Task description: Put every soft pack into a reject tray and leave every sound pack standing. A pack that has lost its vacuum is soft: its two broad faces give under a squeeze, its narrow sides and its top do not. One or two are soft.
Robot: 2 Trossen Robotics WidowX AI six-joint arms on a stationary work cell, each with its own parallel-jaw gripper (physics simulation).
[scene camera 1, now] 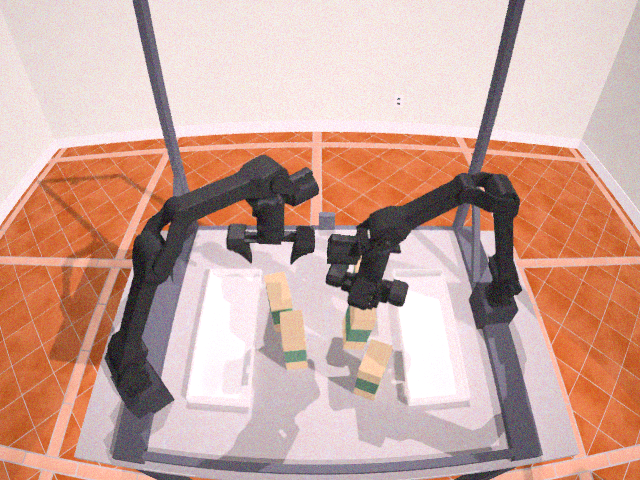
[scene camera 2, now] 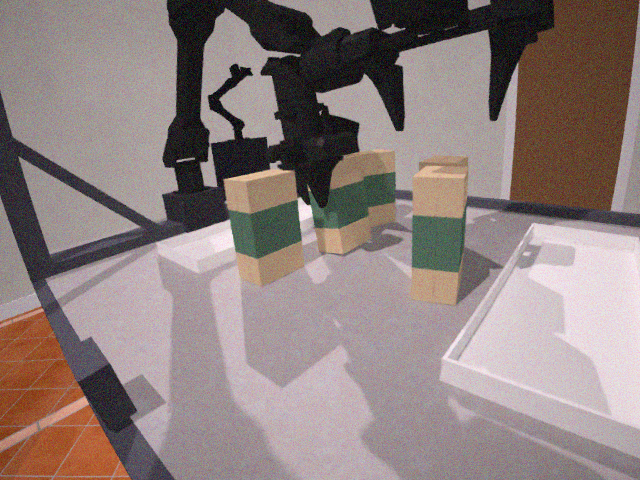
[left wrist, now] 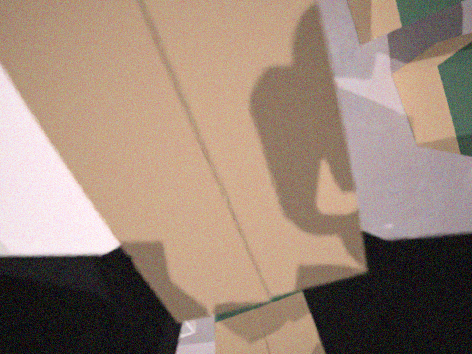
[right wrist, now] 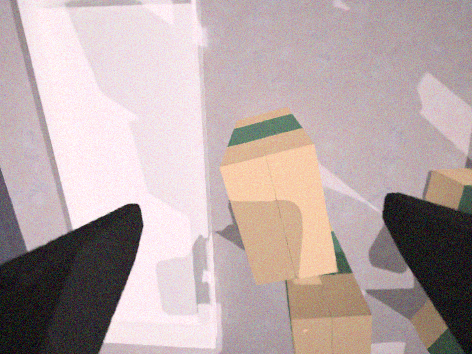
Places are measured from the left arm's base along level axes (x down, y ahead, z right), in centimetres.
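Where they show: left gripper, between the fingertips: (scene camera 2: 316, 206); right gripper, between the fingertips: (scene camera 1: 271, 262) (scene camera 2: 443, 126) (right wrist: 262, 209); left arm's base, origin of its link: (scene camera 1: 497, 296) (scene camera 2: 191, 190); right arm's base, origin of its link: (scene camera 1: 135, 381).
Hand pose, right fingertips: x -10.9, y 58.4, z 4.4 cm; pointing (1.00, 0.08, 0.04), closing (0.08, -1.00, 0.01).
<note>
Things, the pixels of their centre, and the offset from my right fingertips.
- middle pack, middle of its body: (left wrist: 224, 116) (scene camera 2: 339, 203) (scene camera 1: 358, 321) dx +11.7, dy -20.1, dz -9.1 cm
- white tray, middle of its body: (right wrist: 139, 202) (scene camera 2: 571, 288) (scene camera 1: 226, 331) dx +17.8, dy +12.9, dz -8.3 cm
Several tan packs with green bands stand on the table. My left gripper (scene camera 1: 361, 304) (scene camera 2: 314, 200) is shut on the middle pack (scene camera 2: 342, 206) (left wrist: 215, 150), with a black finger against each side of it in the left wrist view. Another pack (scene camera 2: 382, 186) stands behind it. A pack (scene camera 1: 375, 356) (scene camera 2: 266, 227) stands at the front right in scene camera 1. Two packs, a rear one (scene camera 1: 278, 291) and a front one (scene camera 1: 293, 330), stand close together at the left there. My right gripper (scene camera 1: 271, 261) (scene camera 2: 446, 125) is open and empty above them. The left fingertips are hidden in scene camera 1.
A white tray (scene camera 1: 219, 405) (scene camera 2: 532, 408) (right wrist: 202, 125) lies beside the two left packs of scene camera 1. The other white tray (scene camera 1: 438, 401) (scene camera 2: 178, 255) lies at the right there, close to the front right pack. Dark frame beams border the table.
</note>
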